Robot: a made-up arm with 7 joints.
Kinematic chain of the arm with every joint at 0, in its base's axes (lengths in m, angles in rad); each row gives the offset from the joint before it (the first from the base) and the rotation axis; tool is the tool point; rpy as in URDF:
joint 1: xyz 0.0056 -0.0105 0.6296 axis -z
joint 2: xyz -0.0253 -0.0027 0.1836 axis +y
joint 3: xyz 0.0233 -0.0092 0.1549 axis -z
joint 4: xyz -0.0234 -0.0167 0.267 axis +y
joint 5: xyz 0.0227 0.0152 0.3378 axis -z
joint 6: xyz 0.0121 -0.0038 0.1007 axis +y
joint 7: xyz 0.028 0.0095 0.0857 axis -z
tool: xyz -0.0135 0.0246 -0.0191 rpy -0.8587 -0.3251 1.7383
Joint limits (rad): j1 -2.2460..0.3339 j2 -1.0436..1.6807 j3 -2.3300..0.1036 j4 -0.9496..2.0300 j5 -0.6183..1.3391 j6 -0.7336..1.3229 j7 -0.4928..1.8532
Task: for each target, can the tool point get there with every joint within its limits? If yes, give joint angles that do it. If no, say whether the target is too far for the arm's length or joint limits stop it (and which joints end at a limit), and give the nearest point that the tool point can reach.
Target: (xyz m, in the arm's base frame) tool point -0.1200 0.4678 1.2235
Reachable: yes | joints -0.4904 0.2999 -1.5394 1.4666 0.3043 -0.5185 0.7919
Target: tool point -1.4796 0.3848 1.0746
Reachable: no: too far | nearest point -0.8800 0.2252 1.0480 | short by 0.621 m
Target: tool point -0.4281 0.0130 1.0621
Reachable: yes | joints -1.7098 0.2640 -1.5659 1.6812 0.5971 0.6682 0.3724
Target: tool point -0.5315 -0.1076 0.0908
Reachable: no: joint limits stop it (at a limit: joint 1, joint 2, joint 7) | nearest point -0.4128 0.0527 0.3469 | short by 0.325 m
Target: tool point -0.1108 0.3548 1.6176
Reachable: yes | joints -1.4383 0.3216 -1.0268 0.3243 -0.0053 0.1551 -0.1710
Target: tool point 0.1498 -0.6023 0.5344
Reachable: no: joint limits stop it (at a limit: joint 1, joint 2, joint 3, joint 5) | nearest point 0.0857 -0.5673 0.6835 | short by 0.166 m
